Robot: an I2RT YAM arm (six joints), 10 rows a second.
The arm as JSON. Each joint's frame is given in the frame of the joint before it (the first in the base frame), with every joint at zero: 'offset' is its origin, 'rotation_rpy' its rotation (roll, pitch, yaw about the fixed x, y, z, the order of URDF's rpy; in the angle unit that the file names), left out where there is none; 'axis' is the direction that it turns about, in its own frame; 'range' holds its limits. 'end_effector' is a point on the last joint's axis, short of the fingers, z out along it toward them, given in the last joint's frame.
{
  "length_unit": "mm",
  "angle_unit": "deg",
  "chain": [
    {
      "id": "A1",
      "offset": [
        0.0,
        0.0,
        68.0
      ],
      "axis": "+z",
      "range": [
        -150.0,
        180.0
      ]
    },
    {
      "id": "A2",
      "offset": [
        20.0,
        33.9,
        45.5
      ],
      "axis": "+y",
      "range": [
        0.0,
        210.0
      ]
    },
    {
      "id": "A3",
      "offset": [
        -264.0,
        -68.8,
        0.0
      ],
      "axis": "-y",
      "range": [
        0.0,
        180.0
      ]
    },
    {
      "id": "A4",
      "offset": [
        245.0,
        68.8,
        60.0
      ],
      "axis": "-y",
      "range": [
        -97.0,
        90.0
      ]
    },
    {
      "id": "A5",
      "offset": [
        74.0,
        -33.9,
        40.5
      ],
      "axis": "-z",
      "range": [
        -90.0,
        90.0
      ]
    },
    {
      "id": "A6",
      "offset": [
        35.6,
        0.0,
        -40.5
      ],
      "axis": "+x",
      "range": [
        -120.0,
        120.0
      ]
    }
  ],
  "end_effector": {
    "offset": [
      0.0,
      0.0,
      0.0
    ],
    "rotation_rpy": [
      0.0,
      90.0,
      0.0
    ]
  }
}
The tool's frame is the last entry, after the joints.
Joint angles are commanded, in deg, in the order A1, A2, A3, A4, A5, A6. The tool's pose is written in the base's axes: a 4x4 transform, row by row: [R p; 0 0 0 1], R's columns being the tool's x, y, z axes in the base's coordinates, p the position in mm. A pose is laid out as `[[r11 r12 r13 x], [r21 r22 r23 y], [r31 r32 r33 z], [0 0 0 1]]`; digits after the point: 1 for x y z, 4 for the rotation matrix.
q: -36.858, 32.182, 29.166, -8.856, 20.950, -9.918
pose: [[-0.3069 0.7992 0.5168 111.8], [0.0290 0.5506 -0.8343 -99.8], [-0.9513 -0.2410 -0.1921 279.1], [0 0 0 1]]
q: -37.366, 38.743, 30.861, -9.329, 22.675, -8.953
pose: [[-0.3650 0.8057 0.4665 124.5], [0.0980 0.5316 -0.8413 -112.3], [-0.9258 -0.2613 -0.2730 272.9], [0 0 0 1]]
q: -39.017, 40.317, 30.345, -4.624, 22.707, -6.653
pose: [[-0.2954 0.8424 0.4506 126.4], [0.1018 0.4967 -0.8619 -120.1], [-0.9499 -0.2087 -0.2325 274.1], [0 0 0 1]]
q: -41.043, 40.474, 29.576, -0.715, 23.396, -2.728
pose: [[-0.1943 0.8878 0.4173 123.2], [0.1112 0.4426 -0.8898 -126.0], [-0.9746 -0.1265 -0.1847 276.0], [0 0 0 1]]
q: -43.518, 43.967, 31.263, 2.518, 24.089, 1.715
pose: [[-0.1007 0.9234 0.3705 125.6], [0.1333 0.3816 -0.9147 -139.3], [-0.9860 -0.0427 -0.1614 282.6], [0 0 0 1]]
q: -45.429, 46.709, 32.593, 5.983, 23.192, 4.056
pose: [[-0.0334 0.9331 0.3580 128.2], [0.1265 0.3593 -0.9246 -150.1], [-0.9914 0.0144 -0.1300 289.0], [0 0 0 1]]
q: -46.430, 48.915, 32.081, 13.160, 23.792, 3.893
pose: [[0.0198 0.9413 0.3371 130.7], [0.0693 0.3350 -0.9396 -158.2], [-0.9974 0.0420 -0.0586 292.1], [0 0 0 1]]
